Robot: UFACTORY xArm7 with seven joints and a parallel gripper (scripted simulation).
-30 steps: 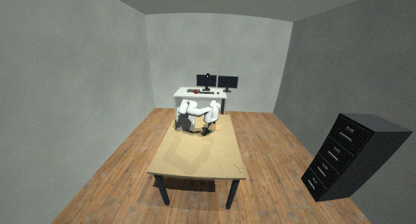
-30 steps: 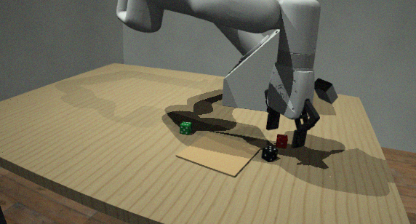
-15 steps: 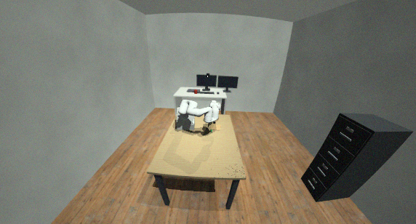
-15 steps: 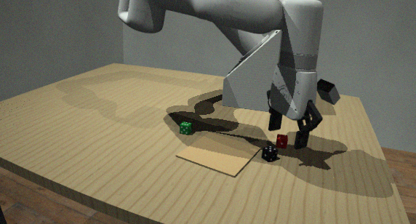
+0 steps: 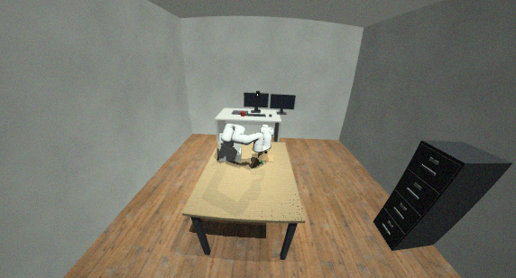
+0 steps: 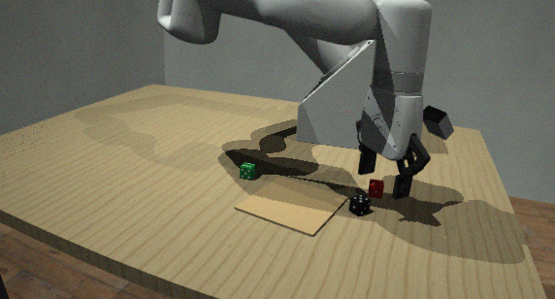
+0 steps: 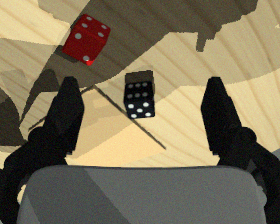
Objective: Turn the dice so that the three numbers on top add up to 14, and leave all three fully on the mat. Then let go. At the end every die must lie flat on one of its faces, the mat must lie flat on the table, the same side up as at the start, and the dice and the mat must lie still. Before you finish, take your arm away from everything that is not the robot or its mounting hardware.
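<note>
My gripper is now 40 mm above the black die, 30 mm to the left of it and 20 mm short of it. Also, from my hand: red die (50 mm behind, 40 mm below, 10 mm to the right); green die (250 mm to the right, 40 mm below, 40 mm behind); tan mat (140 mm to the right, 50 mm below, 30 mm ahead).
</note>
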